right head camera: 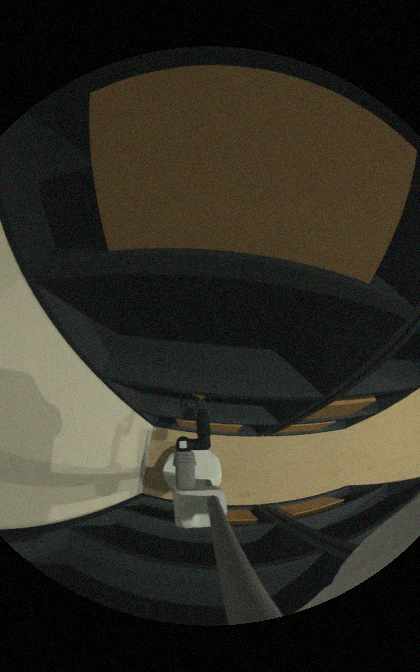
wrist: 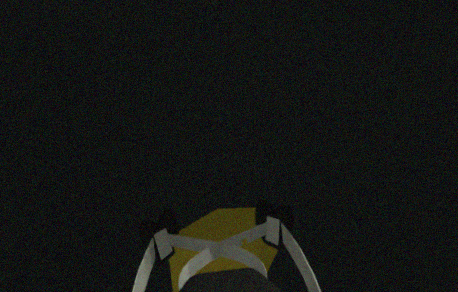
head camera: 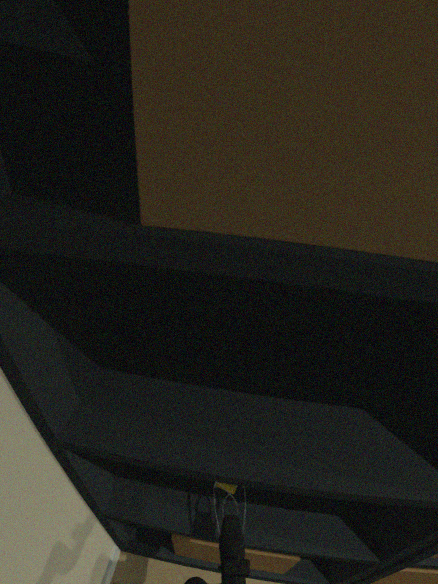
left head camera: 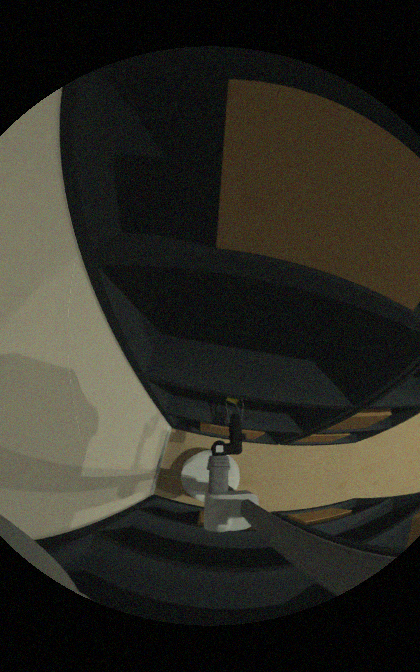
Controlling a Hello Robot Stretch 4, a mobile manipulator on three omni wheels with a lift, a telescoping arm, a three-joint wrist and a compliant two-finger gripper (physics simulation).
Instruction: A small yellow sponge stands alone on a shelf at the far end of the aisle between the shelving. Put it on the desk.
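Places are measured from the robot's base along level axes (x right, y up, z back), in centimetres.
Pixels of known places: gripper, between the fingertips: (wrist: 216, 220).
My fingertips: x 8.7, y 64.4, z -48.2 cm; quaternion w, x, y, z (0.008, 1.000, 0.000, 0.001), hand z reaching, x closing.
Ahead of a thing's pixels: the offset from my fingertips to its top centre. "spot": to the spot under its first point. Level surfaces: height alone.
The small yellow sponge @[dz +0.7, dx +1.0, dy +0.1 cm] (head camera: 226, 487) (left head camera: 232, 400) (right head camera: 201, 396) (wrist: 232, 218) sits between the two fingertips. My gripper (head camera: 230, 489) (wrist: 216, 220) is shut on it. In the wrist view the sponge shows low in the middle, behind the crossed pale finger strips, with a dark fingertip at each side. In the head camera view the gripper points toward the shelving, at the front edge of a dark shelf board @[dy +31.9 cm] (head camera: 250, 435). Whether the sponge touches that board cannot be told. The desk does not show in these views.
A large brown box @[spot: dz +14.0, dx -3.0, dy +87.3 cm] (head camera: 285, 125) (left head camera: 320, 170) (right head camera: 250, 165) stands high in the dark shelving. A pale wall (head camera: 35, 475) (left head camera: 35, 310) is close on the left. More dark shelving (left head camera: 180, 580) (right head camera: 150, 575) stands across the aisle. Tan floor (left head camera: 320, 470) (right head camera: 310, 457) runs between.
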